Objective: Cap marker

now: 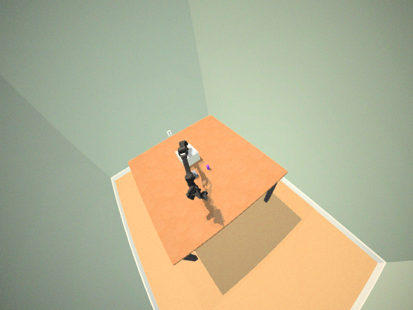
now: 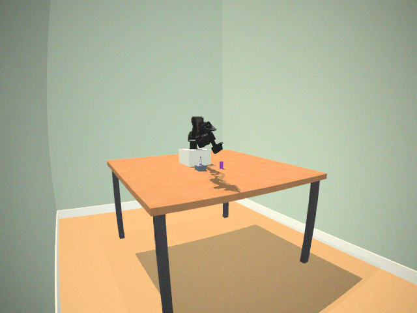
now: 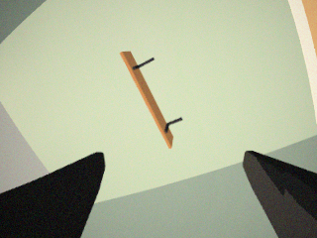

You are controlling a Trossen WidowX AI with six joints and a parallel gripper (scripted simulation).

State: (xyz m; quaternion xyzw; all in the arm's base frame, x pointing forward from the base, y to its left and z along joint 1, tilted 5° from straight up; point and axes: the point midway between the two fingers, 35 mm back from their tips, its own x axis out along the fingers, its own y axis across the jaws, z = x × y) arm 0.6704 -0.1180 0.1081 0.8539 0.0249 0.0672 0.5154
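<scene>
My gripper tip is 400 mm past the purple marker cap, 250 mm above it and 220 mm to the right of it. The rest, counted from my gripper tip: grey-blue holder block: 410 mm behind, 260 mm below, 60 mm to the left.
</scene>
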